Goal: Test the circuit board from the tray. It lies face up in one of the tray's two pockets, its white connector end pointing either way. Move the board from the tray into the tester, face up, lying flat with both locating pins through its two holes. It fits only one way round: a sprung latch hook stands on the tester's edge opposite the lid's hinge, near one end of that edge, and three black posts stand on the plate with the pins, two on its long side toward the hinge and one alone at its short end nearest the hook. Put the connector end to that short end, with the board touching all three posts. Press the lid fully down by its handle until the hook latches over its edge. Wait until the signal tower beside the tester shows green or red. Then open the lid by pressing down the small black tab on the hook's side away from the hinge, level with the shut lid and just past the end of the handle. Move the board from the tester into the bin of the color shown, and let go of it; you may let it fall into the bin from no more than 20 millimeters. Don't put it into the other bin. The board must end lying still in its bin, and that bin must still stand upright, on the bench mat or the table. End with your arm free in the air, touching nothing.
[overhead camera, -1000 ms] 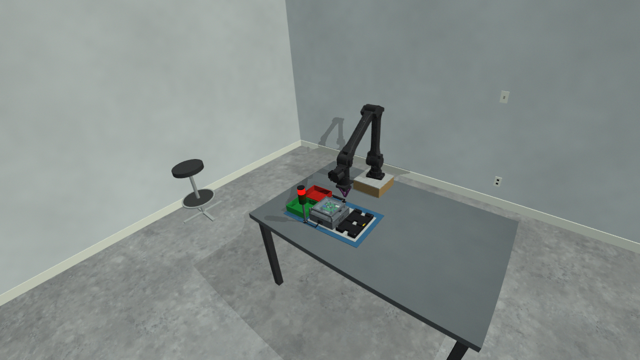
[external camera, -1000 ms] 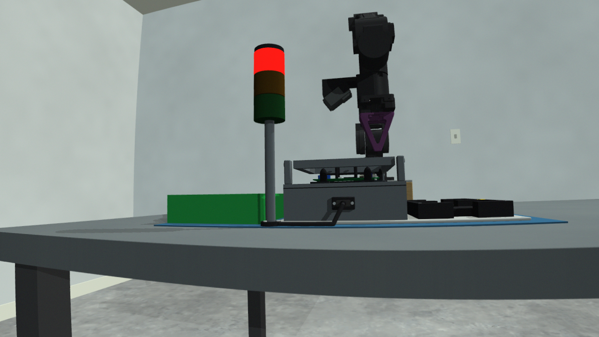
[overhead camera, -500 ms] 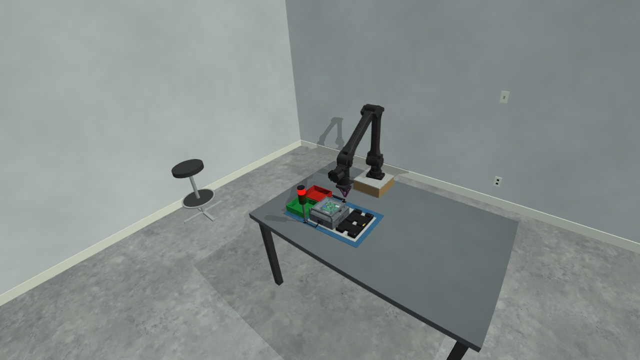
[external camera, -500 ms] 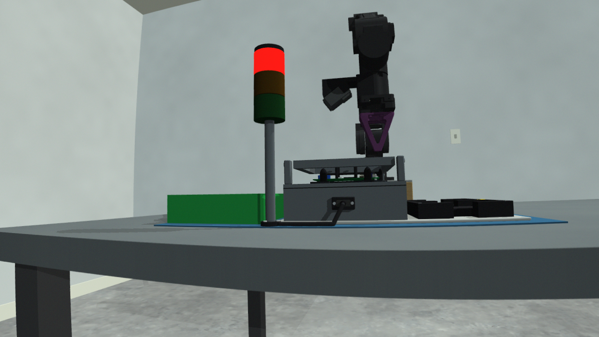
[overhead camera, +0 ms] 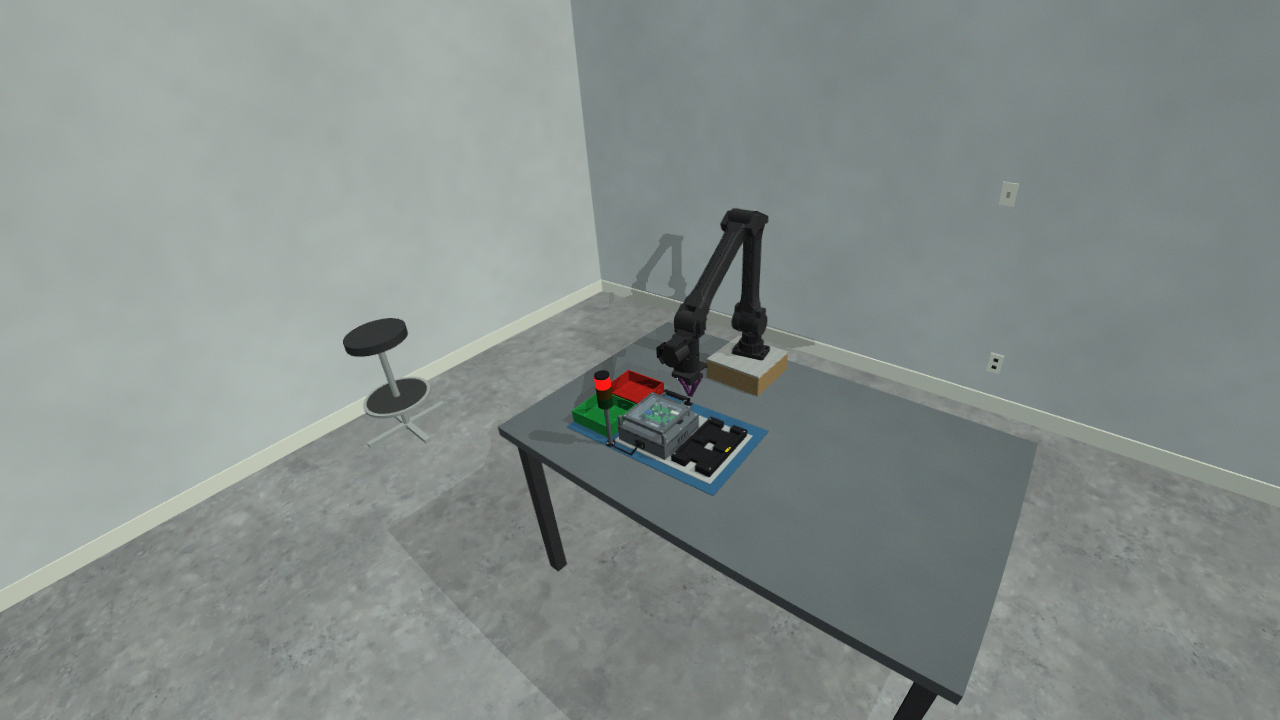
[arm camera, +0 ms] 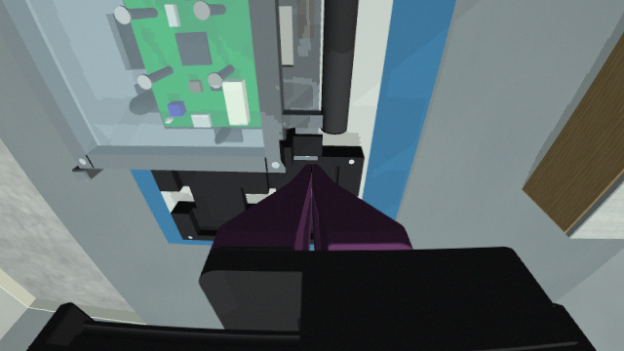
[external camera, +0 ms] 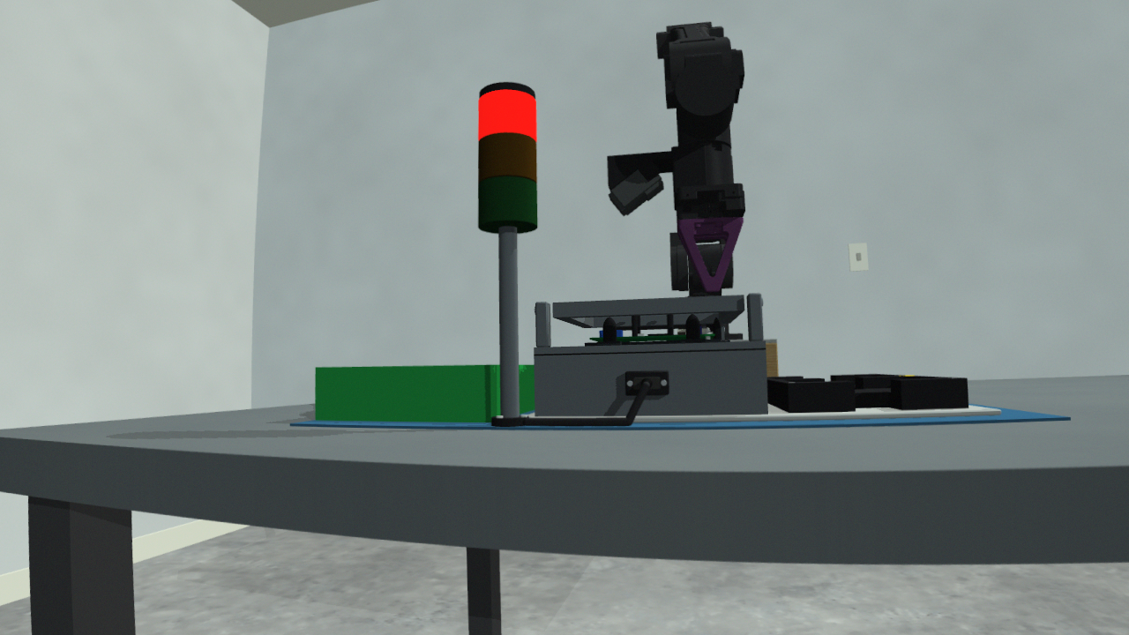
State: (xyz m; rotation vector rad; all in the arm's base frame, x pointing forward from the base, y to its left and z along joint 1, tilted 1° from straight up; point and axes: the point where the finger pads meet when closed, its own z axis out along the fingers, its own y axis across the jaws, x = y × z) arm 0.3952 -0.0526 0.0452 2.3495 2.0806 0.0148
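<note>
Right now the black latch hook is 4 cm below my hand and 1 cm ahead of it. From my hand the other things lie so: green circuit board: 7 cm to the right, 6 cm below, 6 cm ahead; then black tester plate: 7 cm ahead, 6 cm to the right, 6 cm below; then clear lid: 7 cm to the right, 7 cm ahead, 4 cm below.
</note>
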